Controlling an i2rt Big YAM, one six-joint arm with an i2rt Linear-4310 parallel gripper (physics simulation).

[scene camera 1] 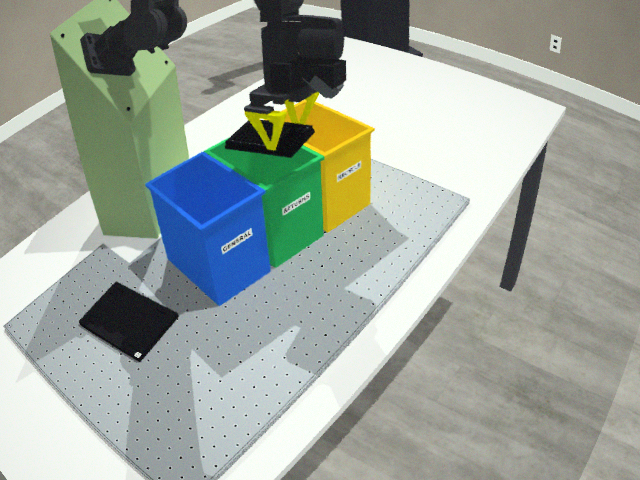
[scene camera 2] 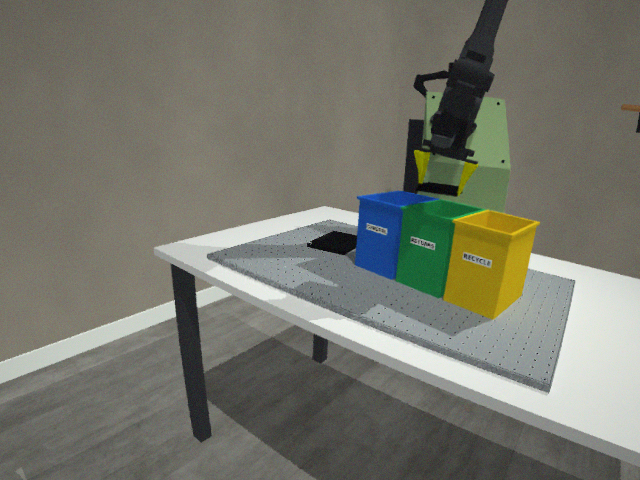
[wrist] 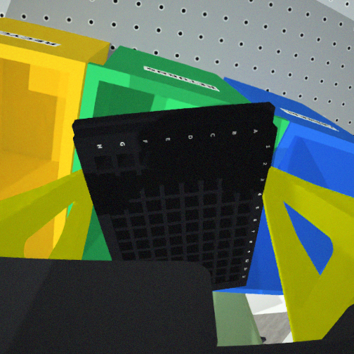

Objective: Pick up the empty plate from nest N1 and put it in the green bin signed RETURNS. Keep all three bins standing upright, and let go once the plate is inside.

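Seen in the pictures: gripper, fingertip midpoint: (scene camera 1: 285, 139) (scene camera 2: 438, 190); arm's base, link origin: (scene camera 1: 105, 56).
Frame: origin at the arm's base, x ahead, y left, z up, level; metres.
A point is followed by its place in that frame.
The black gridded plate (scene camera 1: 299, 140) {x 0.303, y 0.257, z -0.138 m} (scene camera 2: 438, 189) {x 0.296, y 0.267, z -0.141 m} (wrist: 175, 160) is held by its two sides, roughly level. My gripper (scene camera 1: 285, 135) {x 0.273, y 0.246, z -0.148 m} (scene camera 2: 439, 188) {x 0.273, y 0.246, z -0.148 m} (wrist: 177, 177) is shut on it with yellow fingers. The plate is above the rear part of the green bin (scene camera 1: 299, 227) {x 0.301, y 0.247, z -0.319 m} (scene camera 2: 423, 268) {x 0.299, y 0.255, z -0.320 m} (wrist: 145, 56), signed RETURNS, close over its rim; I cannot tell whether they touch. In the wrist view the plate hides much of the green opening. The black nest (scene camera 1: 129, 320) {x 0.321, y -0.104, z -0.363 m} (scene camera 2: 333, 241) {x 0.330, y -0.102, z -0.363 m} lies flat on the pegboard, with a small white tag at one corner.
The blue GENERAL bin (scene camera 1: 206, 263) {x 0.345, y 0.058, z -0.279 m} (scene camera 2: 377, 258) {x 0.335, y 0.129, z -0.335 m} (wrist: 310, 160) and the yellow RECYCLE bin (scene camera 1: 351, 198) {x 0.264, y 0.376, z -0.330 m} (scene camera 2: 478, 289) {x 0.261, y 0.386, z -0.323 m} (wrist: 70, 100) stand upright on either side of the green one. A light-green pedestal (scene camera 1: 113, 155) {x 0.076, y -0.031, z -0.179 m} (scene camera 2: 491, 134) {x -0.090, y 0.077, z -0.018 m} stands behind the bins. The pegboard (scene camera 1: 248, 330) {x 0.429, y 0.084, z -0.375 m} (scene camera 2: 516, 341) {x 0.276, y 0.508, z -0.375 m} lies under them.
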